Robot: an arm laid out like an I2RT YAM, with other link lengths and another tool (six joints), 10 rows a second.
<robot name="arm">
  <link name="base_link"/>
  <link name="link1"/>
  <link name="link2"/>
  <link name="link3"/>
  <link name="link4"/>
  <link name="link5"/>
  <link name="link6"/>
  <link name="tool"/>
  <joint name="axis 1" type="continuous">
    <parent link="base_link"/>
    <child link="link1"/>
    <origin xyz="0 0 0.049" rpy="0 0 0"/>
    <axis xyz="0 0 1"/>
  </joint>
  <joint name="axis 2" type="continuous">
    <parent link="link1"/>
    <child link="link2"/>
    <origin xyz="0.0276 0.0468 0.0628" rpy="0 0 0"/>
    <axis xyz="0 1 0"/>
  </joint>
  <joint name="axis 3" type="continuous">
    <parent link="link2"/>
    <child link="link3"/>
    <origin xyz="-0.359 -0.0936 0" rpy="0 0 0"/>
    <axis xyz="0 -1 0"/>
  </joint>
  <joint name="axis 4" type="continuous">
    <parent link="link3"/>
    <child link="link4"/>
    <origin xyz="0.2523 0.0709 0.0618" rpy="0 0 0"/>
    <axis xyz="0 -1 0"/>
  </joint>
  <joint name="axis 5" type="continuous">
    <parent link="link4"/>
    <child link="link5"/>
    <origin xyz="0.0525 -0.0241 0.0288" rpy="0 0 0"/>
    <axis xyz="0 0 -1"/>
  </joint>
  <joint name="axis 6" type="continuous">
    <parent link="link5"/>
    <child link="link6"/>
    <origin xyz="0.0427 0 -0.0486" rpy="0 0 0"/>
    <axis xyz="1 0 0"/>
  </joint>
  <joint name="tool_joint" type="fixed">
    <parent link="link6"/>
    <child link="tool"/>
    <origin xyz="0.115 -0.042 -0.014" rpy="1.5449 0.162 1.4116"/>
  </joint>
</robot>
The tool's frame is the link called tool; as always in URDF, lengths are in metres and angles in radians. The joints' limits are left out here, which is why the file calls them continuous.
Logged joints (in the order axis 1, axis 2, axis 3, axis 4, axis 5, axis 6), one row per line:
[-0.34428, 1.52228, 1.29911, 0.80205, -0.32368, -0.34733]
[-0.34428, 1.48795, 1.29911, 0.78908, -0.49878, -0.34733]
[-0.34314, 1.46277, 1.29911, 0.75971, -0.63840, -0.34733]
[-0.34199, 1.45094, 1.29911, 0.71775, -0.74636, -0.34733]
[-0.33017, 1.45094, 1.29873, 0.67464, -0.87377, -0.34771]
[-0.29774, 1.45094, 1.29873, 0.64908, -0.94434, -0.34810]
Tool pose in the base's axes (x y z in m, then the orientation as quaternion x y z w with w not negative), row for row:
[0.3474, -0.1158, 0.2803, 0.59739, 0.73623, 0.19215, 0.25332]
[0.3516, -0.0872, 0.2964, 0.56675, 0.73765, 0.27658, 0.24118]
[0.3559, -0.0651, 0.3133, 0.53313, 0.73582, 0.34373, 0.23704]
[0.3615, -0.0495, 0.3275, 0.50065, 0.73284, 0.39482, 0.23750]
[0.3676, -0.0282, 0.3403, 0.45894, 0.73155, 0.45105, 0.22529]
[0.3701, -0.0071, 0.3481, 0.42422, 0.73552, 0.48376, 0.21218]
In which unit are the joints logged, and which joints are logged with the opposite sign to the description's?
The joints are logged in radians. Opposite sign: axis 4.
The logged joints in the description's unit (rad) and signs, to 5 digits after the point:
[-0.34428, 1.52228, 1.29911, -0.80205, -0.32368, -0.34733]
[-0.34428, 1.48795, 1.29911, -0.78908, -0.49878, -0.34733]
[-0.34314, 1.46277, 1.29911, -0.75971, -0.63840, -0.34733]
[-0.34199, 1.45094, 1.29911, -0.71775, -0.74636, -0.34733]
[-0.33017, 1.45094, 1.29873, -0.67464, -0.87377, -0.34771]
[-0.29774, 1.45094, 1.29873, -0.64908, -0.94434, -0.34810]

